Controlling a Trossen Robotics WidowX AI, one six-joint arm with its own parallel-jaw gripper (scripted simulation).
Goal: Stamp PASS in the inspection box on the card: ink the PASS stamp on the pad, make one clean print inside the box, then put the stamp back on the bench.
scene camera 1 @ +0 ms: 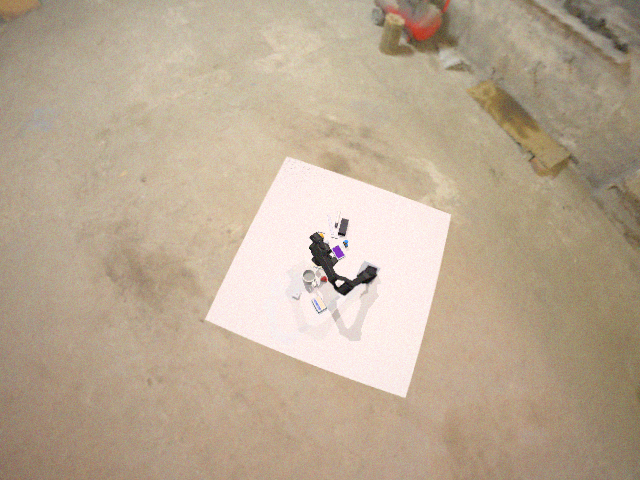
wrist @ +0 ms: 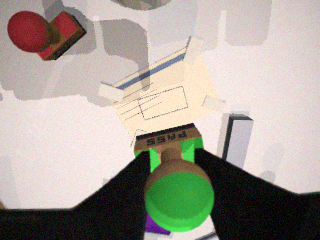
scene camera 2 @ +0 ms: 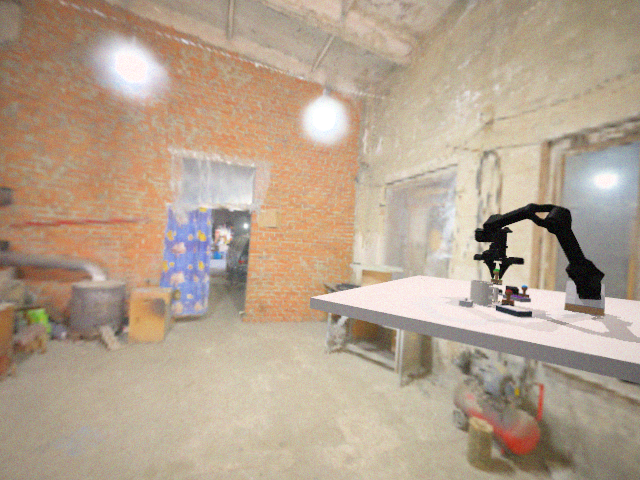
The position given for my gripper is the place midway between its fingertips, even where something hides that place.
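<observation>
The wrist view gives me a pass stamp [wrist: 177,192], a red stamp [wrist: 33,33] and a grey bar [wrist: 239,129], and my gripper [wrist: 172,156] is there as well. Scene camera 2 shows my gripper [scene camera 2: 496,278] too, but scene camera 2 misses the grey bar, hidden by a grey mug.
</observation>
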